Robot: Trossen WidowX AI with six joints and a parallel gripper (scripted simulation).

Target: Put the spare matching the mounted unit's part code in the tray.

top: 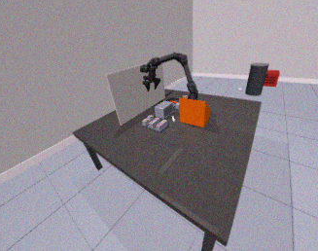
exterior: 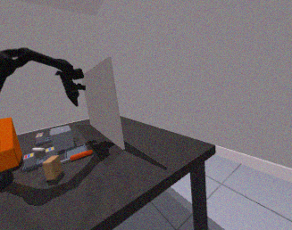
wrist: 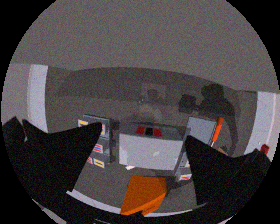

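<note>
Now: gripper tip 250 mm past the grey spare, 210 mm to the right of it and 190 mm above it. From my gripper tip the other things lie so: grey panel (130 mm ahead, 10 mm to the right); grey unit (180 mm below, 110 mm behind, 10 mm to the right); tan block (360 mm to the right, 190 mm below, 140 mm behind).
</note>
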